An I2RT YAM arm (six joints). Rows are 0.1 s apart.
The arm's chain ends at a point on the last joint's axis. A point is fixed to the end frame.
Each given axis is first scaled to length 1.
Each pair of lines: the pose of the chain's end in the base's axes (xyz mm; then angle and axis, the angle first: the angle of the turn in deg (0 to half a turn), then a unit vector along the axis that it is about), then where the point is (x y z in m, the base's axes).
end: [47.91 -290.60 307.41 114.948 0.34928 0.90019 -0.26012]
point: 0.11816 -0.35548 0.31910
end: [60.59 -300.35 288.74 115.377 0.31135 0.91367 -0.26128]
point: 0.13451 -0.36113 0.29979
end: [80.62 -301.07 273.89 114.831 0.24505 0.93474 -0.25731]
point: 0.16068 -0.35345 0.28519
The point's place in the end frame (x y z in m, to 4 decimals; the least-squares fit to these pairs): -0.0422 0.0004 0.0866
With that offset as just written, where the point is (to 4 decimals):
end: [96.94 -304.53 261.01 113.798 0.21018 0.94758 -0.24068]
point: 0.1805 -0.3511 0.2726
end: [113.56 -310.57 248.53 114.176 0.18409 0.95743 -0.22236]
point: 0.1997 -0.3527 0.2583
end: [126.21 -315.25 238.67 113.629 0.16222 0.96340 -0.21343]
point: 0.2140 -0.3537 0.2487
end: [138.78 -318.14 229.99 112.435 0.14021 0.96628 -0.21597]
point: 0.2276 -0.3534 0.2419
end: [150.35 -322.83 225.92 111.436 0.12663 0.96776 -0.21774]
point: 0.2397 -0.3561 0.2394
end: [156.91 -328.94 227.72 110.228 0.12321 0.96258 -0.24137]
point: 0.2455 -0.3628 0.2443
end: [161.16 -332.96 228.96 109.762 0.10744 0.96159 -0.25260]
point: 0.2502 -0.3653 0.2467
